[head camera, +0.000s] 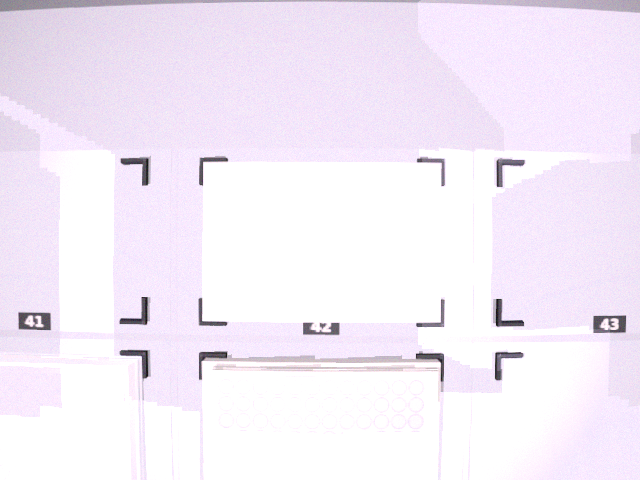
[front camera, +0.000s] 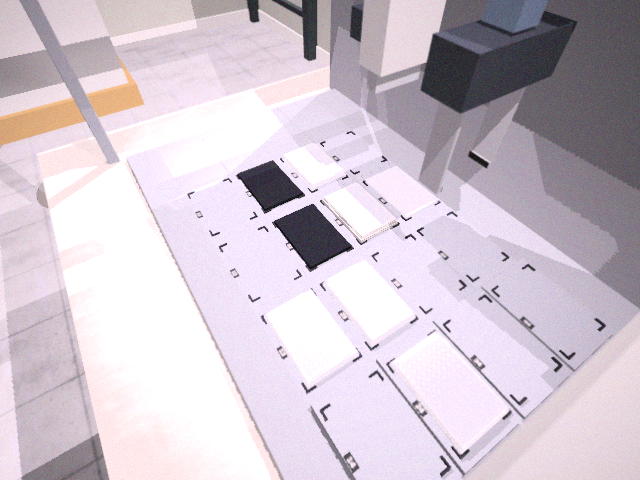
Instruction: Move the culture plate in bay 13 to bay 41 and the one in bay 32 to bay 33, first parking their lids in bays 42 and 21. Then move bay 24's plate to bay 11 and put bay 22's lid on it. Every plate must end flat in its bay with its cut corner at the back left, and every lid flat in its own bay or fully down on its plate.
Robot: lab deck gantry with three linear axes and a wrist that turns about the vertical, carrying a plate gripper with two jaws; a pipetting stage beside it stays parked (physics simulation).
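Frame: origin at the robot's base, x up, y back, z right, level; metres.
Seen in the pictures: gripper, fingertip midpoint: (front camera: 455,173); robot's base, origin of the base link: (front camera: 189,195).
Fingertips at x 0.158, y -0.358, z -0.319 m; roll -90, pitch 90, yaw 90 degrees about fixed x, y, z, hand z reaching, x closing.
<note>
Offsets run from my fingertips to a thing's top centre.
In the front view my gripper (front camera: 458,176) hangs open above the deck, near bay 42. A white lid @(dx -0.150, dy +0.130, dz -0.045 m) (front camera: 401,191) (head camera: 321,242) lies flat inside bay 42's corner marks. Bay 32's plate @(dx -0.143, dy +0.130, dz +0.062 m) (front camera: 360,210) (head camera: 321,454) shows wells along its back, glare hiding the rest. A black lid @(dx -0.150, dy +0.294, dz +0.169 m) (front camera: 269,184) lies in bay 21 and another black lid @(dx -0.150, dy +0.130, dz +0.169 m) (front camera: 312,236) in bay 22. Bay 13's plate @(dx -0.143, dy -0.034, dz +0.276 m) (front camera: 310,336) and bay 24's plate @(dx -0.129, dy -0.198, dz +0.169 m) (front camera: 449,390) lie flat. Bays 11, 33 and 41 hold no plate in the front view. Cut corners cannot be made out.
A white plate @(dx -0.143, dy -0.034, dz +0.169 m) (front camera: 369,302) lies in bay 23, between those in bays 13 and 24. A white piece @(dx -0.143, dy +0.294, dz +0.062 m) (front camera: 310,162) (head camera: 56,444) lies in bay 31, beside bay 32. A pale column (front camera: 403,36) stands behind the deck, left of the gripper's dark body. A grey post (front camera: 77,93) stands at the left.
</note>
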